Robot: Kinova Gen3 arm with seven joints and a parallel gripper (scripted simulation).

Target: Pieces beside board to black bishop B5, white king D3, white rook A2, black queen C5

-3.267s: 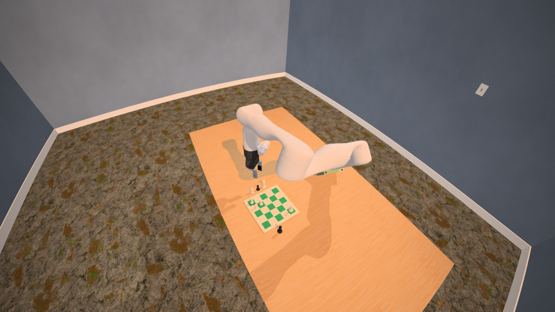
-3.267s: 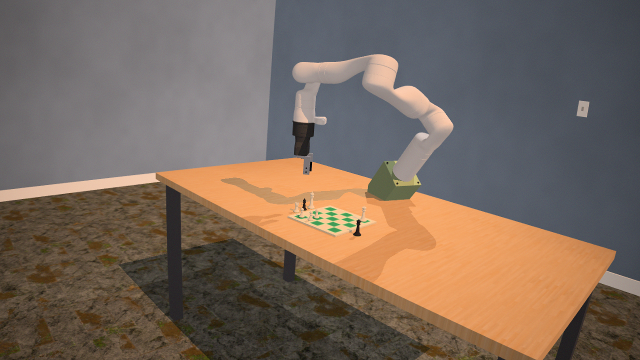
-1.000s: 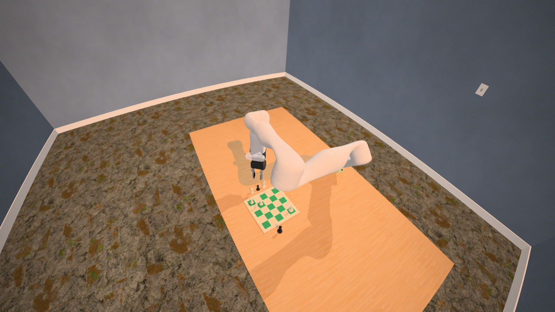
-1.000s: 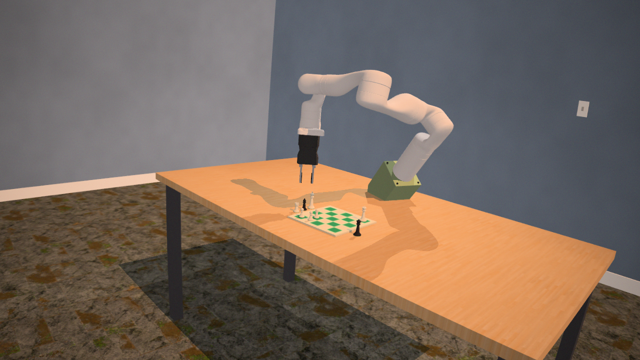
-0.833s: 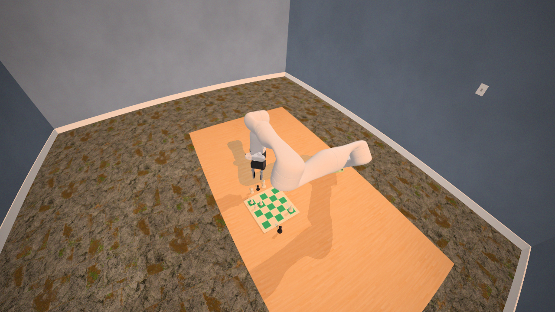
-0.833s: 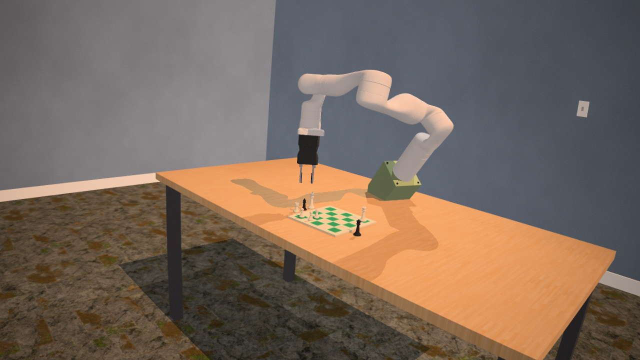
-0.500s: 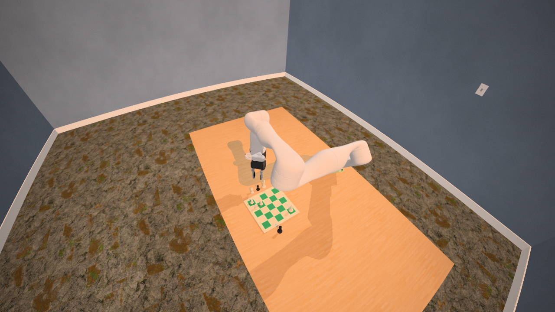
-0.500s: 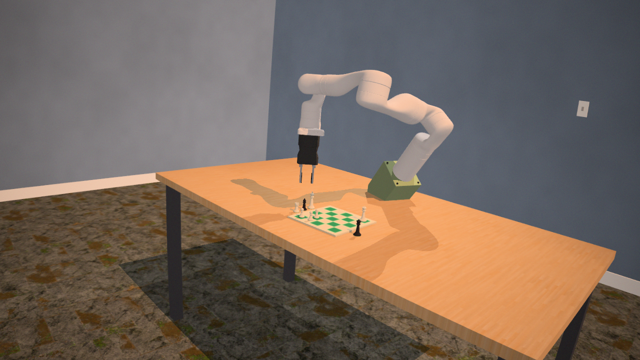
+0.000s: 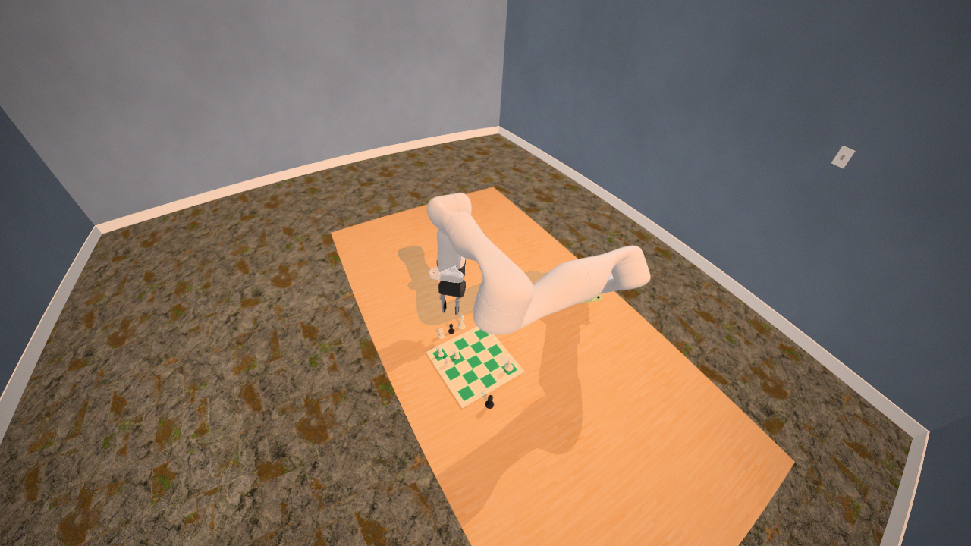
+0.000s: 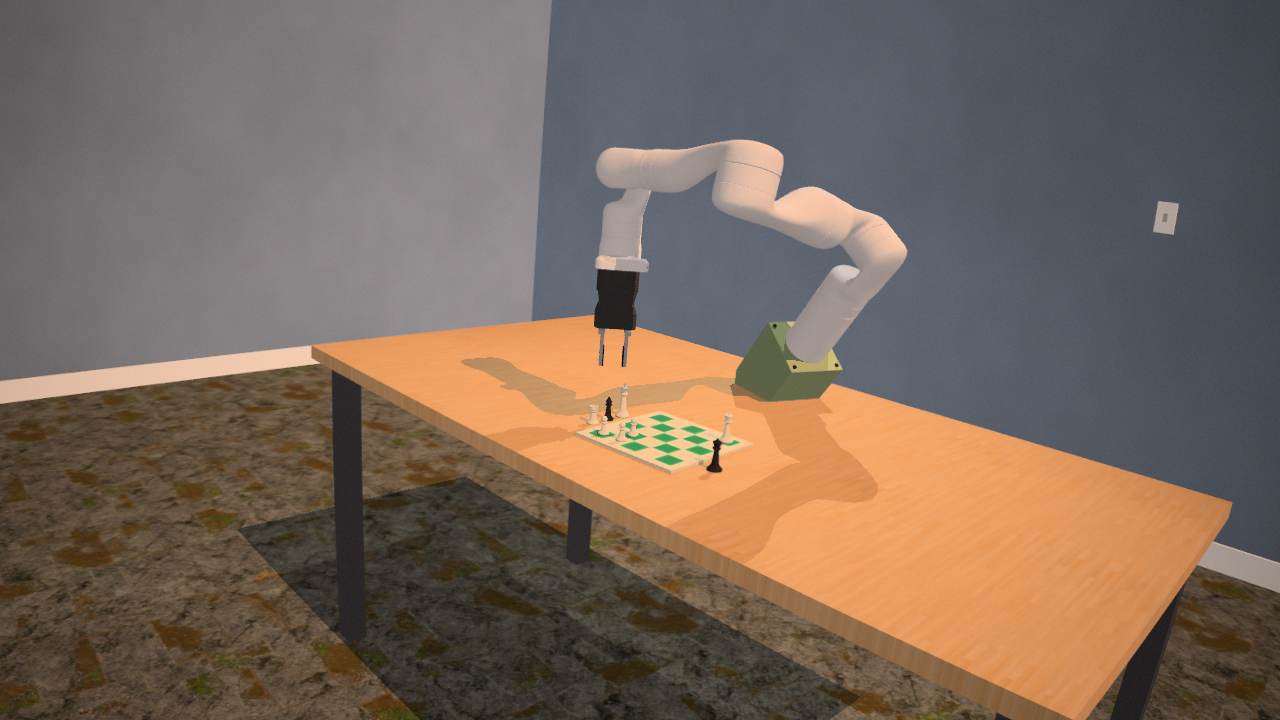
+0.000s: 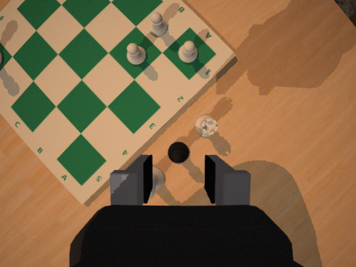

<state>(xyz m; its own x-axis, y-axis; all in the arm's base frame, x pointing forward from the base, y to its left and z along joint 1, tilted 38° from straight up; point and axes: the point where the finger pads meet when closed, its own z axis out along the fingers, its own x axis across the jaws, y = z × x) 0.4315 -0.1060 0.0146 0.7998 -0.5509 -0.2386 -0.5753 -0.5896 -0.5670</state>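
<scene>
Right now my hand is 100 mm above the black bishop. Round my hand: white king (40 mm behind, 10 mm to the right, 90 mm below); then chessboard (20 mm behind, 140 mm to the left, 120 mm below); then white rook (40 mm ahead, 10 mm to the left, 100 mm below).
</scene>
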